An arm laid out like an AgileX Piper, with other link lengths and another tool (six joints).
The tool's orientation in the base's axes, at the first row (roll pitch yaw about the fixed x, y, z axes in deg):
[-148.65, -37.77, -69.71]
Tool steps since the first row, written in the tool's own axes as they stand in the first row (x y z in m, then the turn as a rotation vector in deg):
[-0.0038, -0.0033, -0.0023, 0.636, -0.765, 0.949]
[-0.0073, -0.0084, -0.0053, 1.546, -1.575, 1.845]
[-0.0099, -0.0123, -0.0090, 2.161, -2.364, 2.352]
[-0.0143, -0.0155, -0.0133, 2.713, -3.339, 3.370]
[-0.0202, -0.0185, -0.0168, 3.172, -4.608, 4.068]
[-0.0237, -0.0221, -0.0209, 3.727, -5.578, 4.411]
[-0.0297, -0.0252, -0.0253, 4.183, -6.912, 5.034]
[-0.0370, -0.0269, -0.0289, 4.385, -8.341, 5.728]
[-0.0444, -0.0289, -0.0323, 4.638, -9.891, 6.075]
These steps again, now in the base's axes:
[-0.0003, 0.0055, 0.0006, 1.338, -0.311, 0.064]
[0.0003, 0.0121, 0.0026, 2.746, -0.781, 0.349]
[-0.0002, 0.0175, 0.0051, 3.799, -0.925, 0.708]
[-0.0021, 0.0240, 0.0066, 5.305, -1.070, 0.760]
[-0.0040, 0.0312, 0.0066, 6.774, -0.872, 1.092]
[-0.0052, 0.0372, 0.0087, 7.826, -0.813, 1.599]
[-0.0077, 0.0449, 0.0093, 9.289, -0.550, 2.006]
[-0.0109, 0.0524, 0.0079, 10.796, -0.065, 2.249]
[-0.0138, 0.0601, 0.0065, 12.168, 0.562, 2.807]

